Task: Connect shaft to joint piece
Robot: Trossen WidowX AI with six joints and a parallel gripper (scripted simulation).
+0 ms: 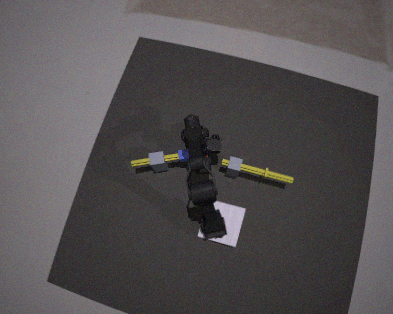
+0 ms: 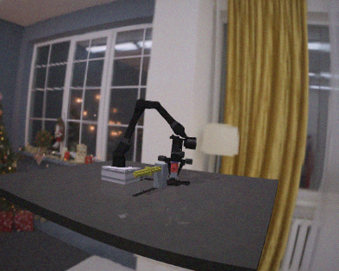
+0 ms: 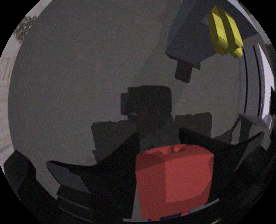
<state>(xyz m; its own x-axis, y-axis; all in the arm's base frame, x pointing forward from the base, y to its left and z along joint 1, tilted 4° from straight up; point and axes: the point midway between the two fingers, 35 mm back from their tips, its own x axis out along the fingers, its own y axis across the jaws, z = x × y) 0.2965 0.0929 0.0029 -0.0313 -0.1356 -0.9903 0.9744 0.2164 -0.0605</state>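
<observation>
Right now the red joint piece is 4 cm above my gripper tip and 2 cm to the left of it.
</observation>
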